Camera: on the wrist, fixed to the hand. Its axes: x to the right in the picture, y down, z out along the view.
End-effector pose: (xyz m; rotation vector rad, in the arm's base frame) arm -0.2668 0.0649 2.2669 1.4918 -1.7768 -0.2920
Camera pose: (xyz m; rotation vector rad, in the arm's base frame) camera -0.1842 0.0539 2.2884 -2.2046 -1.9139 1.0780
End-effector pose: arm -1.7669 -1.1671 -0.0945 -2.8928 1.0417 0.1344
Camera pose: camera -1.7166 -1.1462 -0.0279 1.1193 2.8709 0.3827
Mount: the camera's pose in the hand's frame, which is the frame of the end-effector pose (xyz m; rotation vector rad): 0.0185 -0.0502 -0.0674 -0.0849 0.3354 -3.0824
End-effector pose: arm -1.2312 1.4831 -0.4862 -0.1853 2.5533 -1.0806
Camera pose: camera -1.2747 1.4883 -0.4121 2.1089 0.0420 0.4137
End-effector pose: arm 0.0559 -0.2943 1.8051 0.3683 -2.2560 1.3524
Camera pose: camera 0.0810 -0.2586 1.8792 1.7744 0.3023 -0.5521
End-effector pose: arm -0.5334 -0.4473 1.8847 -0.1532 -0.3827 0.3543
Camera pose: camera -0.4755 -0.4925 1.8398 0.3918 0.0567 -2.6866
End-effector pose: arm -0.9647 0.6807 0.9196 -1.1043 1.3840 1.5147
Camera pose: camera -0.9169 0.6182 0.8848 -1.4948 -0.9439 -0.9844
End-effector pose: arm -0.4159 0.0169 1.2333 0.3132 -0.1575 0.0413
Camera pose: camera -0.3844 -0.0096 1.1577 0.1574 0.7877 -2.9278
